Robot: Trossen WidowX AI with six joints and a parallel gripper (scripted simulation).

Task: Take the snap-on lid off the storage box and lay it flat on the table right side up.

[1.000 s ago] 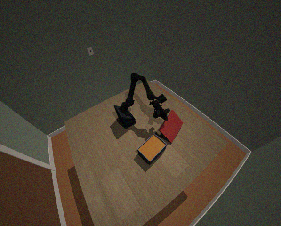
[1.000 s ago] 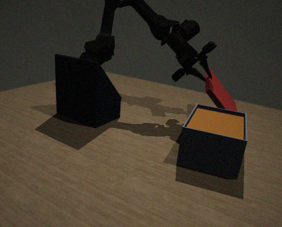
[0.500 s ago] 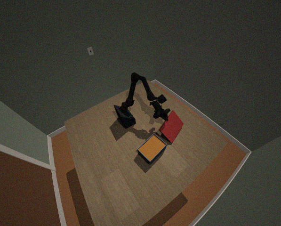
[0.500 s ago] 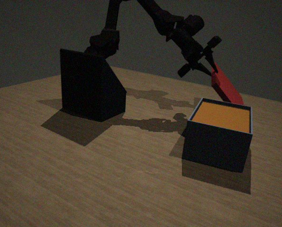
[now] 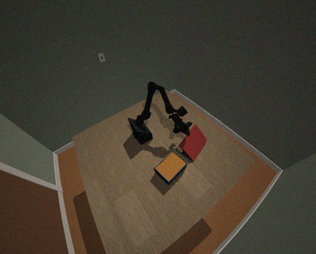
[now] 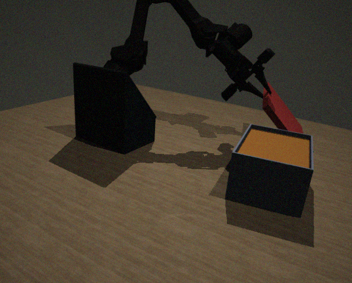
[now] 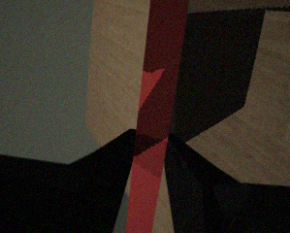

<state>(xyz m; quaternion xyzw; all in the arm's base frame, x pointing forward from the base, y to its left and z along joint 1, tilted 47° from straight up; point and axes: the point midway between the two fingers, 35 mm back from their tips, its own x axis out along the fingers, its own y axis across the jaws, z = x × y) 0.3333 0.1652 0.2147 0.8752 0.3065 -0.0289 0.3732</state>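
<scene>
Now: gripper tip 60 mm short of the red lid, 20 mm to the right of it and 60 mm above it. The rest, counted from my gripper tip: storage box 90 mm ahead, 260 mm to the right, 90 mm below.
</scene>
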